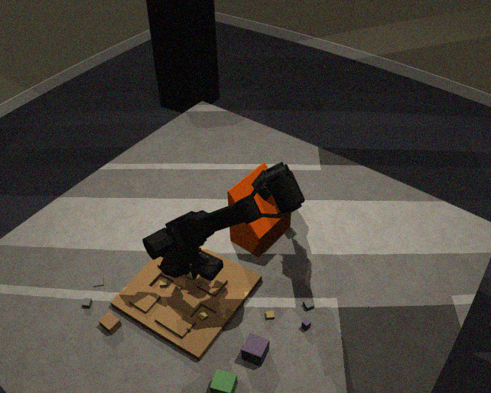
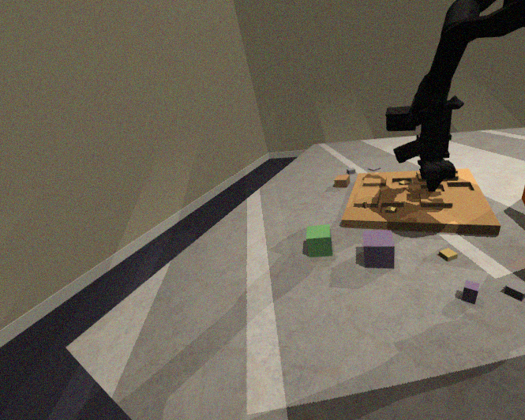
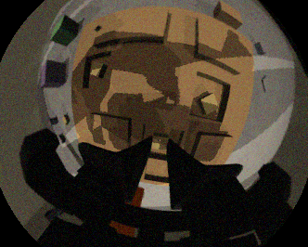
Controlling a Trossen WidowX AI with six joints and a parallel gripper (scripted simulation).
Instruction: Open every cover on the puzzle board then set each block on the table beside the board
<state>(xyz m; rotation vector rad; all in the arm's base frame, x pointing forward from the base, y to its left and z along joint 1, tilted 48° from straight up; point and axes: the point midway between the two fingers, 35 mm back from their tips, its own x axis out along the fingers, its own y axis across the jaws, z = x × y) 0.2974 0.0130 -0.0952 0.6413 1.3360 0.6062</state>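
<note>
My gripper tip is now 50 mm short of the tan puzzle board. Also, from my gripper tip: brown cube: 240 mm ahead, 90 mm to the right; then green cube: 260 mm to the left, 220 mm ahead, 10 mm above; then purple cube: 270 mm to the left, 100 mm ahead, 10 mm above.
</note>
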